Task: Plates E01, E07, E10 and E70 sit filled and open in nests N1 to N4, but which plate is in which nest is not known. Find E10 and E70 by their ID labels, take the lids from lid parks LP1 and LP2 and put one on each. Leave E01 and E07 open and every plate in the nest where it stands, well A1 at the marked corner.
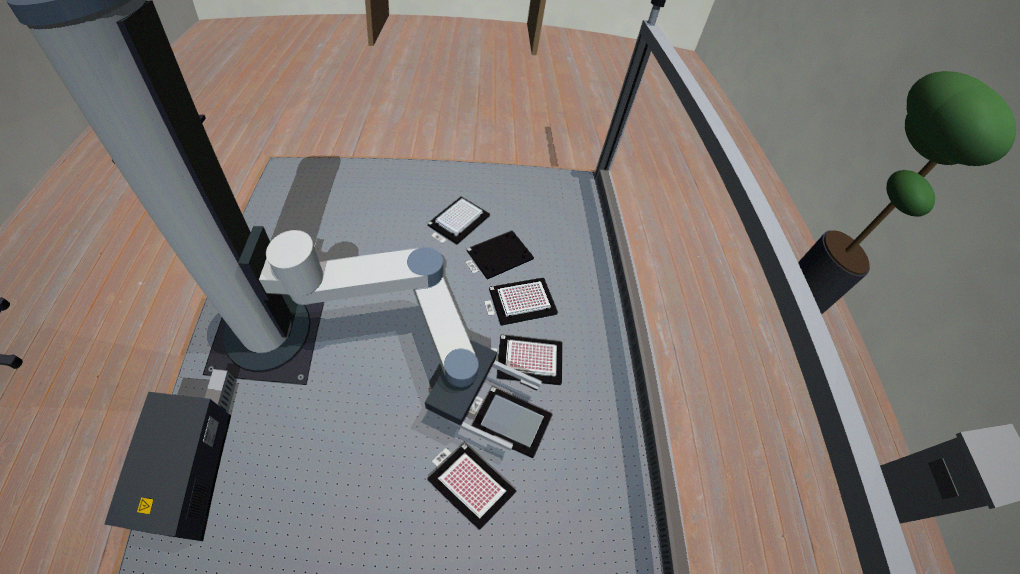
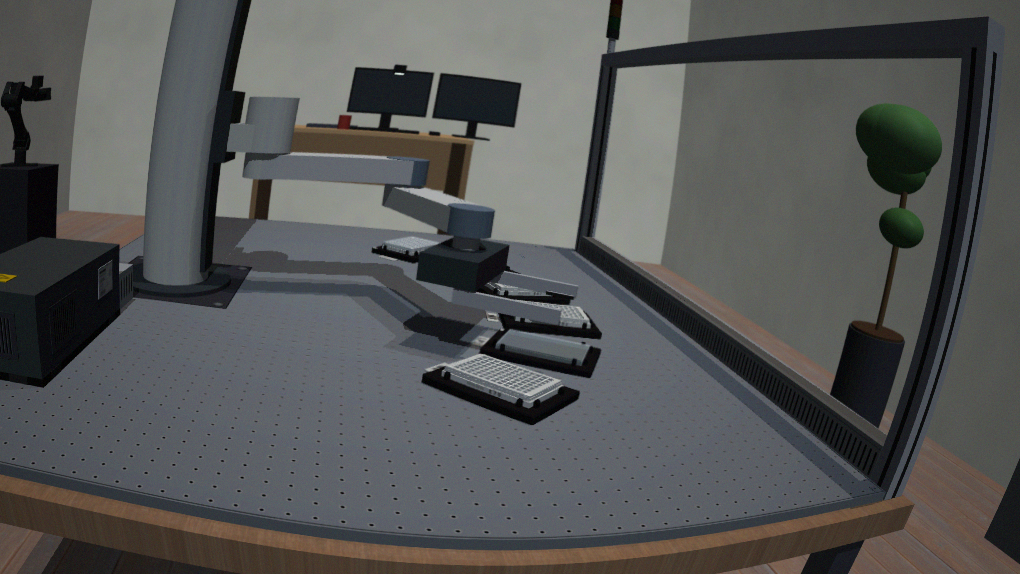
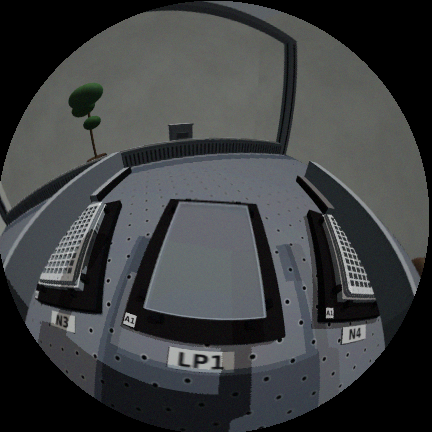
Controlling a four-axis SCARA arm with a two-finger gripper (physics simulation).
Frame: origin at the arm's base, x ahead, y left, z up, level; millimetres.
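Seen in the pictures: gripper, between the fingertips: (image 1: 526, 415) (image 2: 569, 303) (image 3: 212, 157); arm's base, origin of its link: (image 1: 267, 331) (image 2: 175, 285).
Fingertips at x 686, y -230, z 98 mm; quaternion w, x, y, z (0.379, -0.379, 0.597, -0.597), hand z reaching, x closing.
Note:
Pixels of each thing's top centre, then the offset from my fingertips to it.
- clear lid, centre of its top: (image 3: 209, 243) (image 2: 544, 344) (image 1: 512, 420) dx -22, dy +10, dz -67 mm
- Park LP2, centre of its top: (image 1: 500, 250) dx -43, dy +524, dz -65 mm
- N1 plate, centre of its top: (image 2: 412, 241) (image 1: 459, 214) dx -172, dy +654, dz -57 mm
- N2 plate, centre of its top: (image 2: 520, 282) (image 1: 524, 296) dx +19, dy +359, dz -59 mm
- N3 plate, centre of its top: (image 3: 66, 235) (image 2: 550, 309) (image 1: 531, 356) dx +30, dy +178, dz -59 mm
- N4 plate, centre of its top: (image 2: 503, 373) (image 3: 357, 249) (image 1: 472, 484) dx -118, dy -146, dz -59 mm
My gripper (image 1: 521, 415) (image 2: 568, 303) (image 3: 212, 157) is open and empty, its fingers raised above the bench, one on each side of park LP1. A clear lid (image 1: 512, 421) (image 2: 542, 347) (image 3: 207, 260) lies flat in LP1. Park LP2 (image 1: 500, 254) is bare black. The N1 plate (image 1: 458, 216) (image 2: 410, 246) looks paler than the others, as if lidded. The N2 plate (image 1: 524, 298), N3 plate (image 1: 531, 356) (image 3: 75, 250) and N4 plate (image 1: 472, 485) (image 2: 502, 376) (image 3: 350, 260) show open wells. Their ID labels are hidden or too small to read.
A dark control box (image 1: 167, 464) (image 2: 57, 299) stands by the arm's column (image 1: 178, 178) (image 2: 185, 142). A framed screen (image 1: 624, 107) (image 2: 599, 142) (image 3: 290, 95) runs along the far side of the nests. The N3 and N4 nests flank LP1 closely.

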